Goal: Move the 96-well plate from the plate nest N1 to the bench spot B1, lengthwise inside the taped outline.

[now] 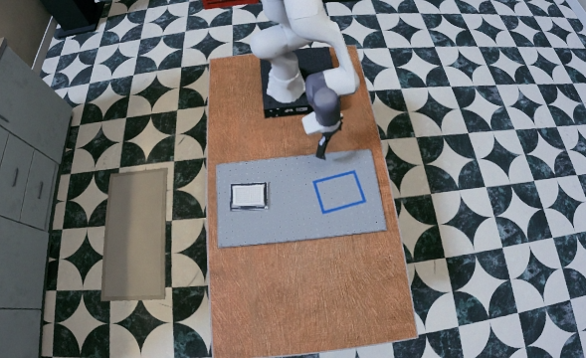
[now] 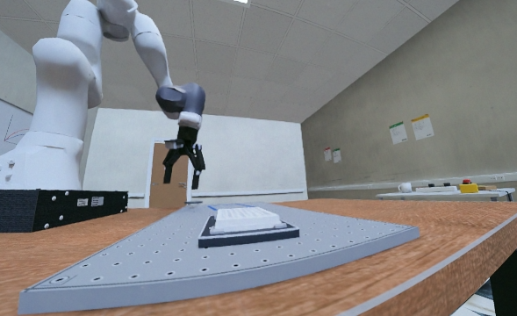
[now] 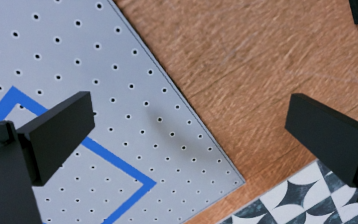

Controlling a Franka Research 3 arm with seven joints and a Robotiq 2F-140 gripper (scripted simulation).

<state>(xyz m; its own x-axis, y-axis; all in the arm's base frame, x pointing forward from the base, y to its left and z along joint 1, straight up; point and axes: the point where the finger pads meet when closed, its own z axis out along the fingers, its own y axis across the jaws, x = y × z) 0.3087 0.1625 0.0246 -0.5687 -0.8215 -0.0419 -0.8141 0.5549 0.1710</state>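
The white 96-well plate lies 180 mm ahead of my hand, 360 mm to the right of it and 70 mm below it. Round my hand: dark plate nest 180 mm ahead, 360 mm to the right, 90 mm below.
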